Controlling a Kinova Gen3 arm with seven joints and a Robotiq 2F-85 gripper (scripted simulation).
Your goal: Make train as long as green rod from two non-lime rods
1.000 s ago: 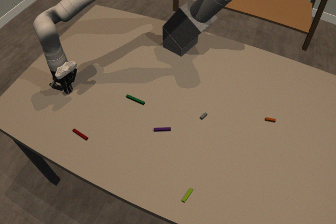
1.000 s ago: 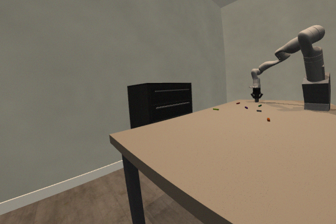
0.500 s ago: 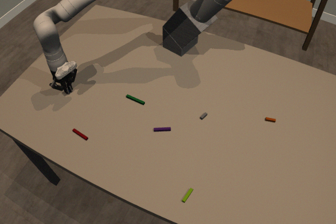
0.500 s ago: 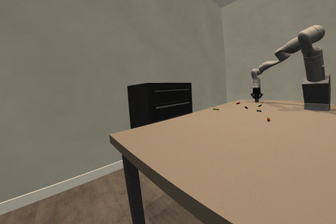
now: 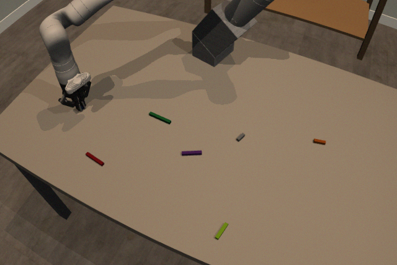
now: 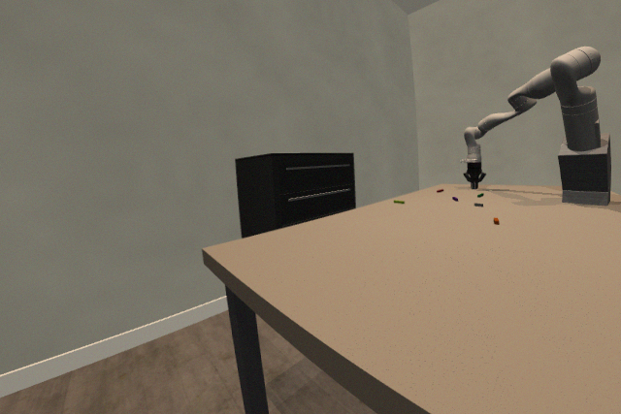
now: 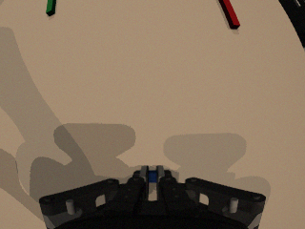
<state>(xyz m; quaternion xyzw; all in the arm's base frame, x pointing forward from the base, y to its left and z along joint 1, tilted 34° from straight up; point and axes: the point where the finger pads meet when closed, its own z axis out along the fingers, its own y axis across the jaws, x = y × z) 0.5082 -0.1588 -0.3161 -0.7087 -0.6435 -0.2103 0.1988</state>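
The blue rod lies 1 cm below my hand. Round my hand: green rod: 13 cm behind, 26 cm to the left, 1 cm below; red rod: 12 cm ahead, 19 cm to the left, 1 cm below; purple rod: 8 cm behind, 42 cm to the left, 1 cm below.
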